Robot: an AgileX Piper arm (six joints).
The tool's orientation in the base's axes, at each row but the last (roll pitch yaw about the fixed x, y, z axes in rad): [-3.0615 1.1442 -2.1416]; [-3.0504 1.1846 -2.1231]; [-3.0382 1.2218 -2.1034]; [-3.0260 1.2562 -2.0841]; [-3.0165 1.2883 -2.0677]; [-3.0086 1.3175 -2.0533]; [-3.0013 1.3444 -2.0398]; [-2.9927 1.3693 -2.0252]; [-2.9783 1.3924 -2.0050]
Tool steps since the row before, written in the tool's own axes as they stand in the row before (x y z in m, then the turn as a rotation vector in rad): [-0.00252 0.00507 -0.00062 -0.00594 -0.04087 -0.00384]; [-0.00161 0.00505 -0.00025 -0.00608 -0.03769 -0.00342]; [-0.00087 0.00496 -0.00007 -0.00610 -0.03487 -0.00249]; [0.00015 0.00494 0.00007 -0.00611 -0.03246 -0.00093]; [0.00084 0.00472 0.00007 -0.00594 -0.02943 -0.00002]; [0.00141 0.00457 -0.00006 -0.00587 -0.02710 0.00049]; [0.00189 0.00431 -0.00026 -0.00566 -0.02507 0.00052]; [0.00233 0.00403 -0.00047 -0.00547 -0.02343 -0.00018]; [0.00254 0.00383 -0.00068 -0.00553 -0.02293 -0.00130]
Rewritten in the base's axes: [-0.00384 0.00347 0.00238 0.03186 -0.02521 0.00834]; [-0.00388 0.00333 0.00141 0.02957 -0.02297 0.00821]; [-0.00389 0.00312 0.00067 0.02782 -0.02060 0.00781]; [-0.00399 0.00289 -0.00034 0.02674 -0.01800 0.00725]; [-0.00392 0.00258 -0.00099 0.02477 -0.01558 0.00673]; [-0.00394 0.00226 -0.00150 0.02314 -0.01386 0.00646]; [-0.00388 0.00187 -0.00192 0.02147 -0.01272 0.00619]; [-0.00379 0.00148 -0.00231 0.01970 -0.01239 0.00609]; [-0.00374 0.00118 -0.00249 0.01867 -0.01301 0.00633]
